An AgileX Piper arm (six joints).
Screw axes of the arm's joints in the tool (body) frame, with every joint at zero. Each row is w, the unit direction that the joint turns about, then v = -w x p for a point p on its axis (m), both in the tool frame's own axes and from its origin. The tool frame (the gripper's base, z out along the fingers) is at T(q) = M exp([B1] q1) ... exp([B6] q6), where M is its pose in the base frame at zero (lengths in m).
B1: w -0.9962 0 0.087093 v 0 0.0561 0
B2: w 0 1 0 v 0.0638 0 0.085
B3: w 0 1 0 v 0.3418 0 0.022
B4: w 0 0 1 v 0 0 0
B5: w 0 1 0 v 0.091 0 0
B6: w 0 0 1 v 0 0 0
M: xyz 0.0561 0 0.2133 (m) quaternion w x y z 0.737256 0 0.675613 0
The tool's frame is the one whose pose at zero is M.
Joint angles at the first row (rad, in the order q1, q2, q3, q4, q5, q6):
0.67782 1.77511 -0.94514 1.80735 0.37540 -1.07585
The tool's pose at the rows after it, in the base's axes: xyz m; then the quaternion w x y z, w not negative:
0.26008 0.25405 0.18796 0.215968 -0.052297 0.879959 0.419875
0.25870 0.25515 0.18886 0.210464 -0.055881 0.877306 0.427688
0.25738 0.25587 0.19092 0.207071 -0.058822 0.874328 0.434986
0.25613 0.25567 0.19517 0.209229 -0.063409 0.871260 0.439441
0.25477 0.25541 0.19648 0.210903 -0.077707 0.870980 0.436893
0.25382 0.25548 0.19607 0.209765 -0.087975 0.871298 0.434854
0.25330 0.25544 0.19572 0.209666 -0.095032 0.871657 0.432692
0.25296 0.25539 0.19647 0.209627 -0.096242 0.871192 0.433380
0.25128 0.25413 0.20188 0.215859 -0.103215 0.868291 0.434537
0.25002 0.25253 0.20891 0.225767 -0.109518 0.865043 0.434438
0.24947 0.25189 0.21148 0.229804 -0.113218 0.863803 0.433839
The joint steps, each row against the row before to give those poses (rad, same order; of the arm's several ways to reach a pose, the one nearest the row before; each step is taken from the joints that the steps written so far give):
-0.00001 -0.00001 0.00000 -0.00068 0.02879 0.00664
0.00002 -0.00042 0.00002 -0.00253 0.02093 0.00390
0.00001 -0.00398 -0.00002 -0.00206 0.01702 0.00398
-0.00002 -0.01152 0.00003 -0.00655 0.00720 0.00231
0.00002 -0.00541 -0.00004 -0.02885 0.00506 0.00081
-0.00003 -0.00001 0.00001 -0.02176 0.00621 0.00180
0.00001 0.00003 -0.00002 -0.01458 0.00240 0.00001
0.00000 -0.00221 -0.00001 -0.00356 0.00188 0.00228
0.00000 -0.01786 0.00218 -0.01189 0.00001 -0.00004
-0.00001 -0.02170 0.00000 -0.01396 -0.00655 0.00180
0.00001 -0.00814 -0.00001 -0.00724 -0.00240 -0.00039

